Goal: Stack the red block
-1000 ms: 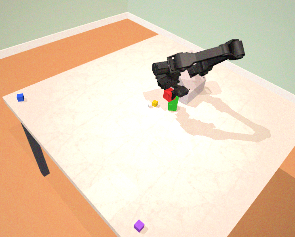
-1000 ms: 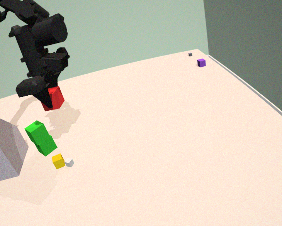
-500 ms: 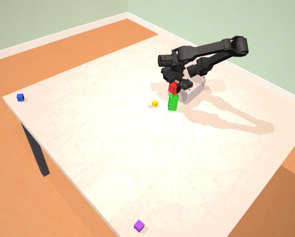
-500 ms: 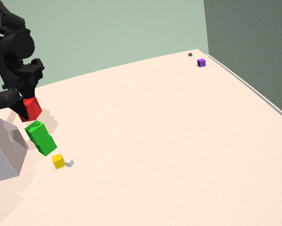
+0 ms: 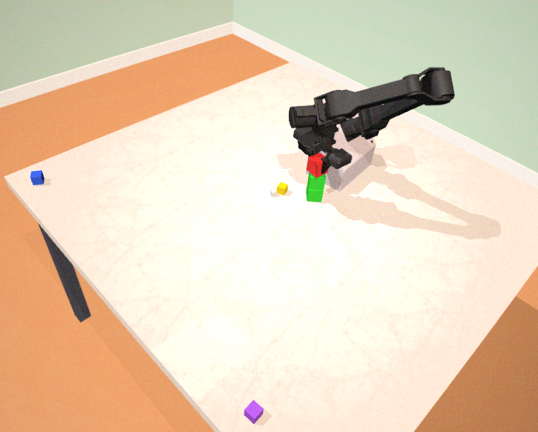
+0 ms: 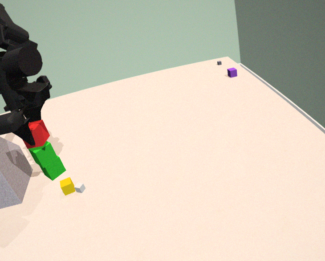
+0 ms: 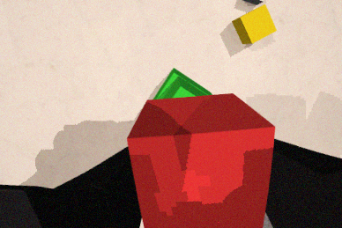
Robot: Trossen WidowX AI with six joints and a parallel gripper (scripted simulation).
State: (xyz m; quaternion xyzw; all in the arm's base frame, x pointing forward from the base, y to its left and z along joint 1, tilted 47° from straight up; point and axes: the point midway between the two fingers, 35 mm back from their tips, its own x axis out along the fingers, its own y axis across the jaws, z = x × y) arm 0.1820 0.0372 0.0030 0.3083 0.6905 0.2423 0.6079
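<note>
The yellow block lies 100 mm below my gripper tip, 80 mm to the right of it and 50 mm ahead of it. Round my gripper tip: small white block 100 mm below, 90 mm to the right, 80 mm ahead; then red block 10 mm above; then purple block 610 mm ahead, 350 mm to the left, 90 mm below.
</note>
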